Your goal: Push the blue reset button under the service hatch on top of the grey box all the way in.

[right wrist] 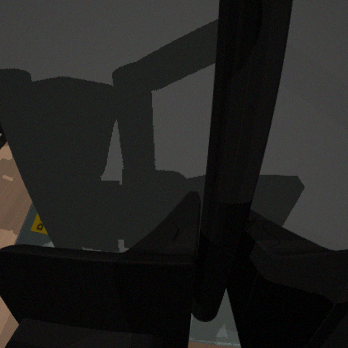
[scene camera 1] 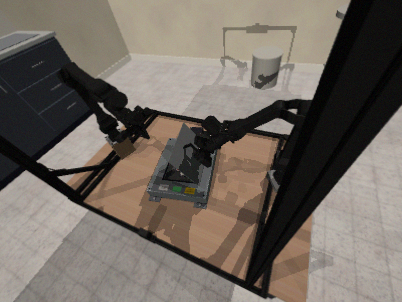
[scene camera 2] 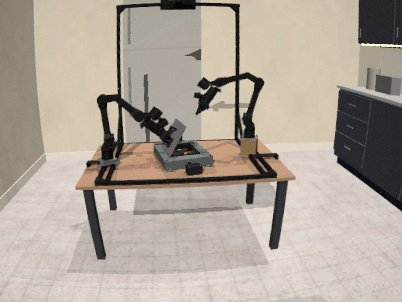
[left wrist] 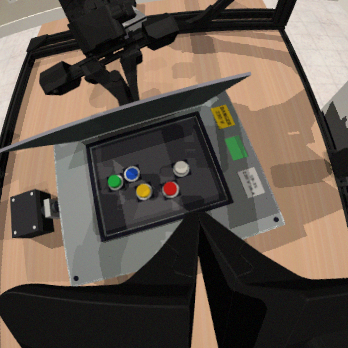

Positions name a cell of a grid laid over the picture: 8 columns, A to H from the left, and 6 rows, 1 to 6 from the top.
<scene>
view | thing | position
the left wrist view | left gripper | E4
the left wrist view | right gripper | D2
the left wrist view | service hatch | C2
</scene>
